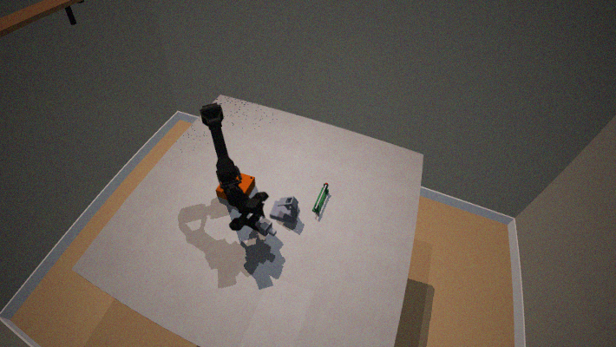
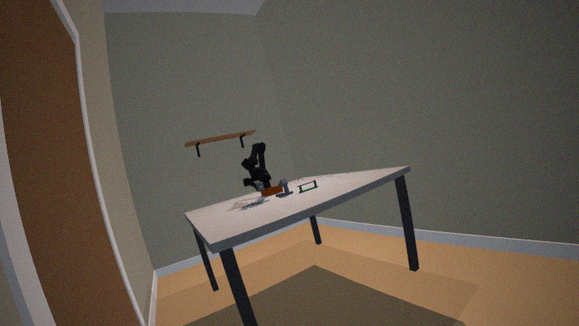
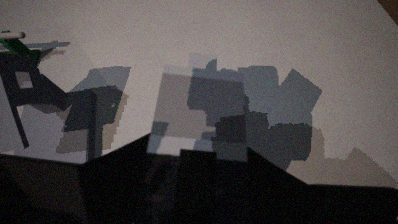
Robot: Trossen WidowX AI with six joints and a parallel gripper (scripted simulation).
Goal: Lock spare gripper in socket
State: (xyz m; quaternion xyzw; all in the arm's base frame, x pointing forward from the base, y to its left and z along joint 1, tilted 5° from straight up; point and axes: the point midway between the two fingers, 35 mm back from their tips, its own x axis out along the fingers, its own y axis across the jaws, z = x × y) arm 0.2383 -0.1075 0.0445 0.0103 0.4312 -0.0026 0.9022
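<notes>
Right now my gripper tip is 16 cm to the right of the mount, 4 cm above it and 2 cm short of it. The rest, counted from my gripper tip: green pin rest (30 cm to the left, 11 cm ahead, 7 cm below); spare gripper (1 cm ahead, 1 cm above).
</notes>
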